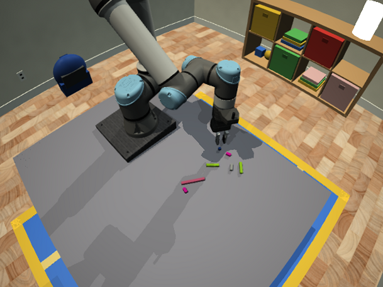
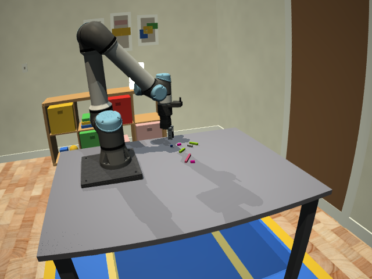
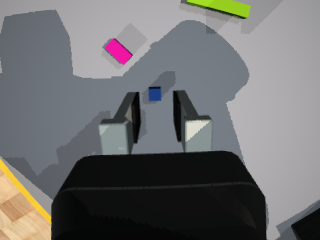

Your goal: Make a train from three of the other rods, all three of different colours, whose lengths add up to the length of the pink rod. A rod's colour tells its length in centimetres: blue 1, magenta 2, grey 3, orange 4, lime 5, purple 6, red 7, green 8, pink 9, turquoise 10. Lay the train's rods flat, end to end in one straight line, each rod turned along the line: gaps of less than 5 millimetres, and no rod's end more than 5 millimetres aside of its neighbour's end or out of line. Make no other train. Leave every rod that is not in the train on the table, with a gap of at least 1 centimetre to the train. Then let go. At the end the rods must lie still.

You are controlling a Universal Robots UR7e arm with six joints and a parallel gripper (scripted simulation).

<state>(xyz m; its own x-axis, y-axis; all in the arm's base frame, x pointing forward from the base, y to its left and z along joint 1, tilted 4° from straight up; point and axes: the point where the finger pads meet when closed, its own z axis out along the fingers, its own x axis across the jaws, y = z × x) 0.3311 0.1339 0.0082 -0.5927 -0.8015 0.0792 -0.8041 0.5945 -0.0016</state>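
My gripper is now 6 cm above the blue rod. The rest, counted from my hand: lime rod: 12 cm ahead, 6 cm below, 2 cm to the right; pink rod: 19 cm to the right, 6 cm below, 1 cm ahead; grey rod: 9 cm ahead, 6 cm below, 4 cm to the right.
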